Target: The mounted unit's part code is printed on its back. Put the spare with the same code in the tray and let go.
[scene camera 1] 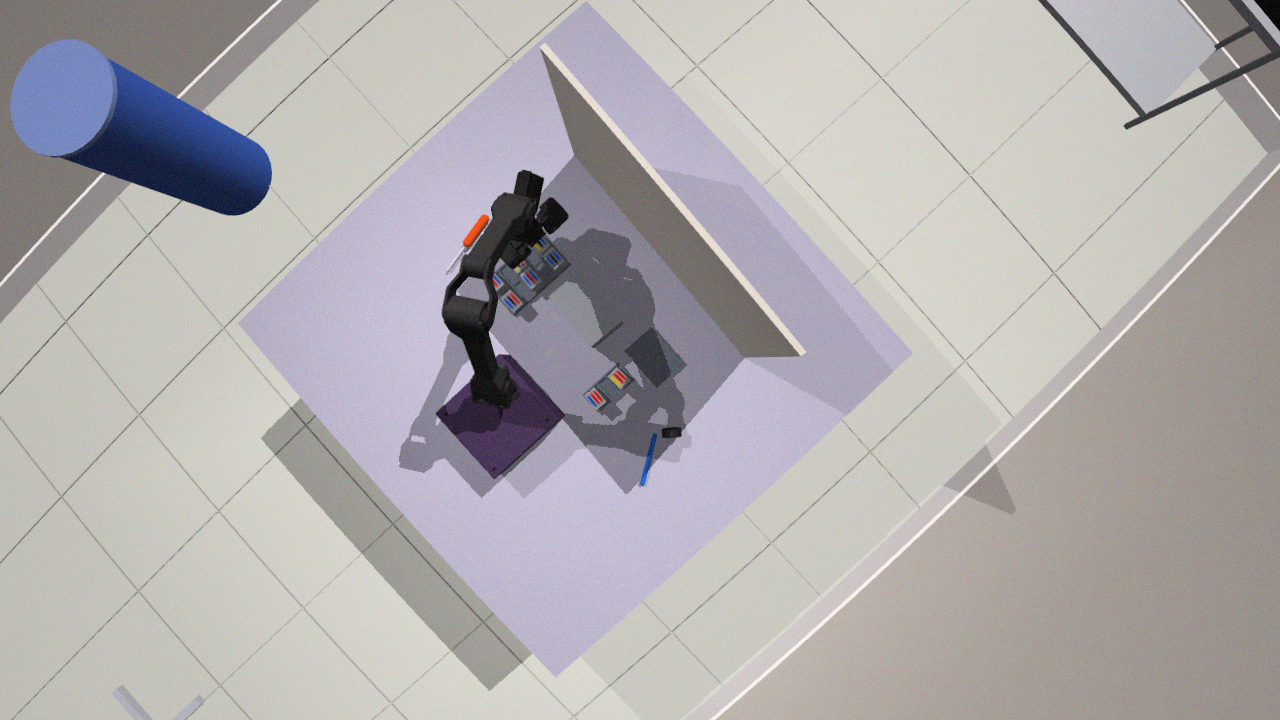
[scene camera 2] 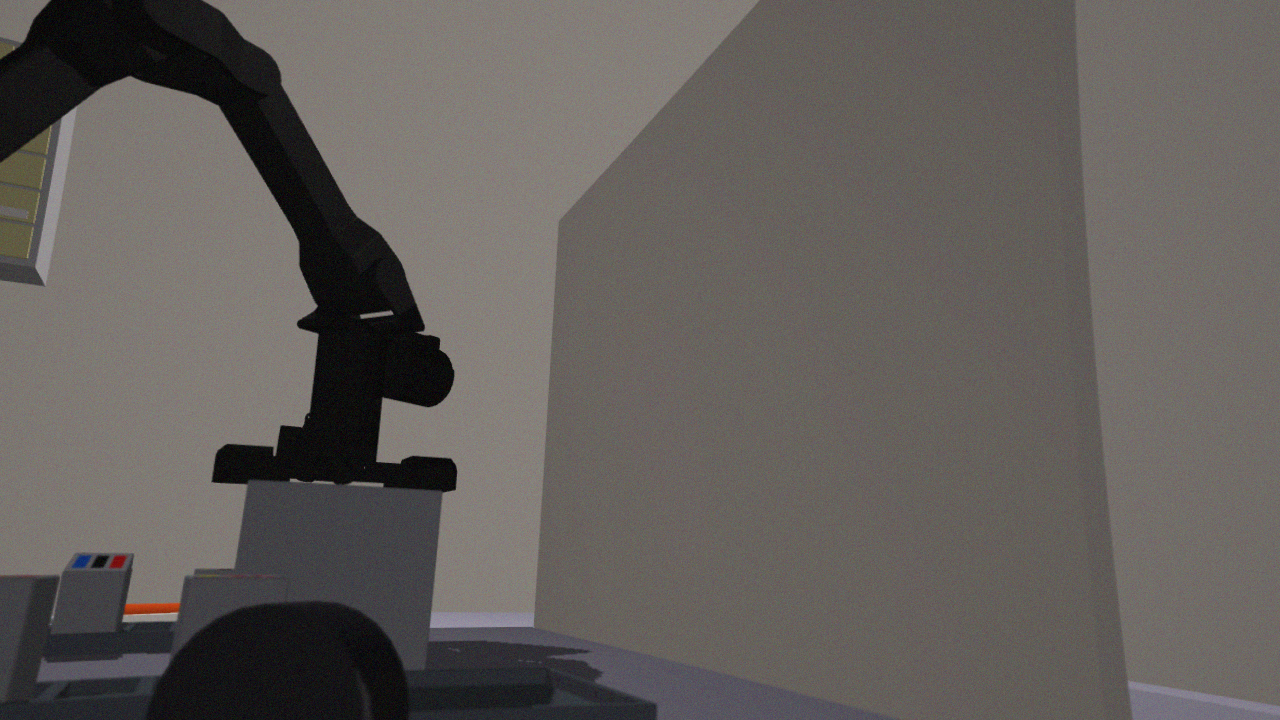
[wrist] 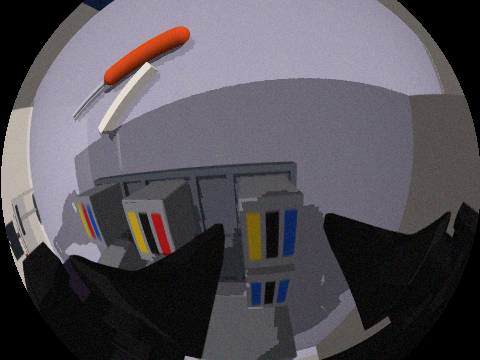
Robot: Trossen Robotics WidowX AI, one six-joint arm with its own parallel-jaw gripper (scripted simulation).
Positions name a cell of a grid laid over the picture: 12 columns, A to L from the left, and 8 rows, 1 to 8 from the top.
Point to an orange-handled screwdriver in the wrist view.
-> At E1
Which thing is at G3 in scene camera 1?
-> A tall beige wall panel.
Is my gripper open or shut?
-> Open.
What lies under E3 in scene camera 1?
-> My gripper.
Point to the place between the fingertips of my gripper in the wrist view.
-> G6
